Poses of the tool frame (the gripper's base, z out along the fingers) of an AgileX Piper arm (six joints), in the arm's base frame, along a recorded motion.
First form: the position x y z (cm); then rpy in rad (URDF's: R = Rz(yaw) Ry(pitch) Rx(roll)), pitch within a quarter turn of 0, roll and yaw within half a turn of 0.
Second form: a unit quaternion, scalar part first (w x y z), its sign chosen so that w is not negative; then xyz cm. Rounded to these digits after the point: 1 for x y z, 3 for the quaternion.
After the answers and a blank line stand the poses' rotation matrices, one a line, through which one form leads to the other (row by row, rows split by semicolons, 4 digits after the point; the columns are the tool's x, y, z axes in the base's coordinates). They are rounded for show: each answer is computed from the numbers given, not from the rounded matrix.
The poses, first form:
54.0 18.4 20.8 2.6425 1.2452 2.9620
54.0 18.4 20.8 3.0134 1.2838 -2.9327
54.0 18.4 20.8 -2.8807 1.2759 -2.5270
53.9 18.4 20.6 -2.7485 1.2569 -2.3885
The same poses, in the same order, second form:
0.581 -0.073 0.797 0.149 54.0 18.4 20.8
0.589 -0.121 0.791 0.113 54.0 18.4 20.8
0.594 -0.167 0.783 0.079 54.0 18.4 20.8
0.594 -0.185 0.780 0.065 53.9 18.4 20.6

-0.3147 -0.2893 0.9040; 0.0571 0.9449 0.3223; -0.9475 0.1531 -0.2809
-0.2769 -0.3256 0.9040; -0.0587 0.9448 0.3223; -0.9591 0.0362 -0.2807
-0.2375 -0.3555 0.9040; -0.1676 0.9317 0.3223; -0.9568 -0.0750 -0.2808
-0.2253 -0.3659 0.9030; -0.2112 0.9231 0.3214; -0.9511 -0.1183 -0.2852

